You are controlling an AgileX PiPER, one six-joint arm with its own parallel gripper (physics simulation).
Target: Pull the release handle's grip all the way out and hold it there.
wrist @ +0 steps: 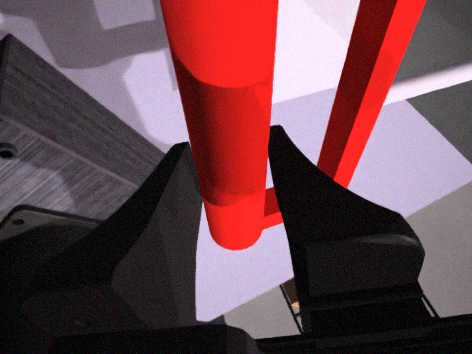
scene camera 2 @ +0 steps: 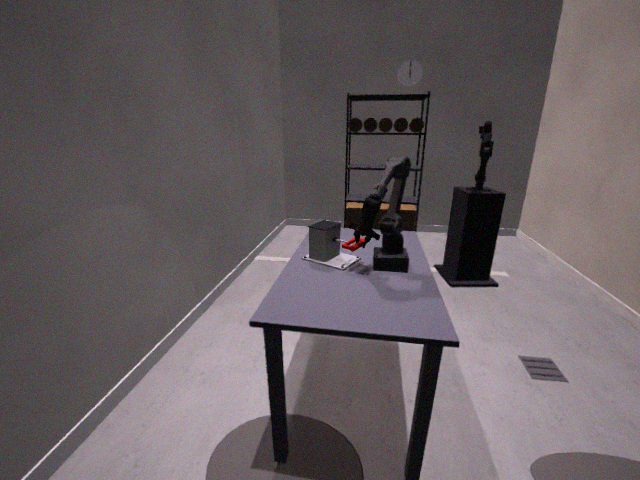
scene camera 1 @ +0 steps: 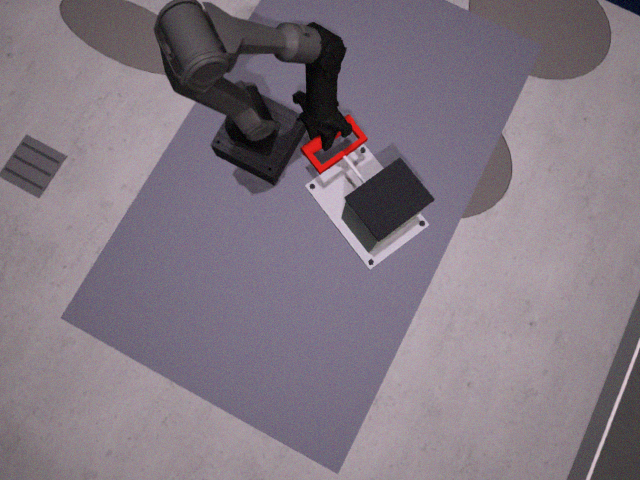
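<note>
The release handle's red grip (scene camera 1: 336,158) (scene camera 2: 351,246) (wrist: 220,45) is a rectangular frame with a thick rounded bar on the robot's side. A thin pale rod (scene camera 1: 353,169) joins it to the dark-topped grey box (scene camera 1: 388,198) (scene camera 2: 324,241), and the grip stands apart from the box. My gripper (scene camera 1: 336,137) (scene camera 2: 366,239) (wrist: 231,154) is shut on the thick bar, one finger on each side of it. The bar's rounded end shows between the fingers in the wrist view. The rod's far end is hidden in the box.
The box stands on a white base plate (scene camera 1: 325,191) with dark bolts at its corners, on the blue-grey table (scene camera 1: 248,289) (scene camera 2: 351,304). The robot's dark base block (scene camera 1: 245,160) (scene camera 2: 390,260) is close beside the grip. A shelf rack (scene camera 2: 387,97) and a black pedestal (scene camera 2: 473,237) stand beyond the table.
</note>
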